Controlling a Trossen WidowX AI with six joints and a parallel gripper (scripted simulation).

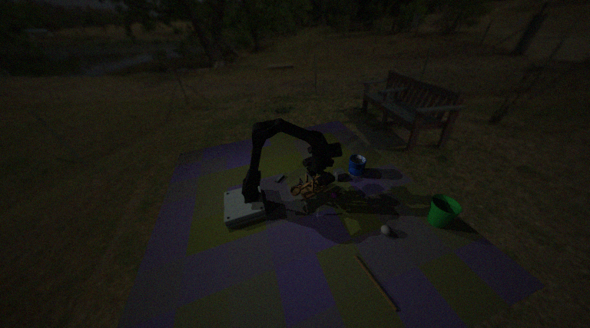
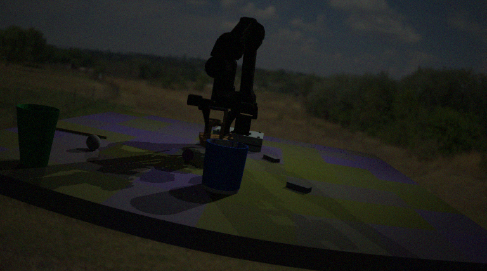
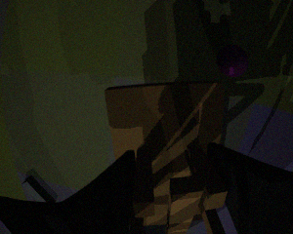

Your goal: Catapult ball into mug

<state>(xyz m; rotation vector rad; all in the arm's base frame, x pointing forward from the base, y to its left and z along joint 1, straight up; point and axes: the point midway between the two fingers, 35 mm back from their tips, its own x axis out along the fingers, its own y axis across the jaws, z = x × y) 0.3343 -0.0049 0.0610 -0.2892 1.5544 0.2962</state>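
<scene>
Right now my gripper tip is 8 cm short of the purple ball, 6 cm above it and 5 cm to the left of it. From my gripper tip the other things lie so: wooden catapult (7 cm behind, 2 cm above, 1 cm to the right); blue mug (26 cm ahead, 10 cm to the left, 5 cm below); grey block (15 cm ahead, 8 cm to the left, 5 cm below).
</scene>
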